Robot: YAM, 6 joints.
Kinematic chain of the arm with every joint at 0, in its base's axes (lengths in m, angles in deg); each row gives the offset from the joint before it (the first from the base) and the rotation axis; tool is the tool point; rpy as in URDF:
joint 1: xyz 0 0 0.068 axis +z
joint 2: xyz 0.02 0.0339 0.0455 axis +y
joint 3: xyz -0.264 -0.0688 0 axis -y
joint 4: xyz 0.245 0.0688 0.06 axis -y
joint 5: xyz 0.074 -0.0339 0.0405 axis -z
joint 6: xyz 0.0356 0 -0.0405 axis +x
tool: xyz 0 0 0 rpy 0 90 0
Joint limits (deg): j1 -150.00..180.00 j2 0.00..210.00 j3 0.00..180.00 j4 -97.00..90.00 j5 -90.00..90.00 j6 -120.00..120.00
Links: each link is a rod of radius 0.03 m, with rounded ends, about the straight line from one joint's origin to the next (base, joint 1, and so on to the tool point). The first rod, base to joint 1, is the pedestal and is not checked.
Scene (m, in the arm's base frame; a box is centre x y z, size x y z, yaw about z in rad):
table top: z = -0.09
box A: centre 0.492 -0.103 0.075 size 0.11 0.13 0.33 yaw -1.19
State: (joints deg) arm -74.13 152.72 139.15 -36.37 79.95 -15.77
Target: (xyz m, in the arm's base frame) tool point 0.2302 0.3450 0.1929
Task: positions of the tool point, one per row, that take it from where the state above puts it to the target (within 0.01 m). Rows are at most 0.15 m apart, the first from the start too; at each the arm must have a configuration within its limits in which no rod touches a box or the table.
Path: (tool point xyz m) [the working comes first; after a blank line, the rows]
Joints at the target: 61.10 123.87 96.77 -62.39 77.67 -15.77
Straight joint move there: touches box A.

1: 0.2376 -0.4984 0.2062
2: 0.3392 -0.4237 0.2378
3: 0.4178 -0.3281 0.2684
4: 0.4694 -0.2186 0.2981
5: 0.4920 -0.1030 0.3267
6: 0.4922 0.0162 0.2957
7: 0.4606 0.1282 0.2664
8: 0.4017 0.2244 0.2392
9: 0.3222 0.2979 0.2146
10: 0.2302 0.3450 0.1929

